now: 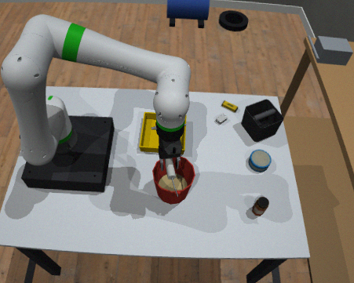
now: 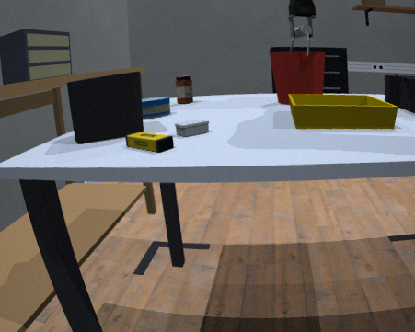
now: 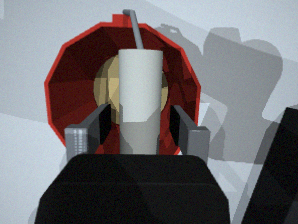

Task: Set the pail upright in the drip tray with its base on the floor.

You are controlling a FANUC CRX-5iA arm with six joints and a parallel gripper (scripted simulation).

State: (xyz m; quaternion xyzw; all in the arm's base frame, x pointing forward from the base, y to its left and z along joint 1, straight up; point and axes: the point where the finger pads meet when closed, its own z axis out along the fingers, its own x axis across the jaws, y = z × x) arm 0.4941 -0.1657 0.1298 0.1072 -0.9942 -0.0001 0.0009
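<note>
The wire handle lies 10 mm ahead of my hand and 30 mm below it. Also, from my hand: red pail 10 mm ahead, 90 mm below; then jar 390 mm ahead, 70 mm to the right, 180 mm below; then yellow drip tray 40 mm behind, 290 mm to the left, 210 mm below.
</note>
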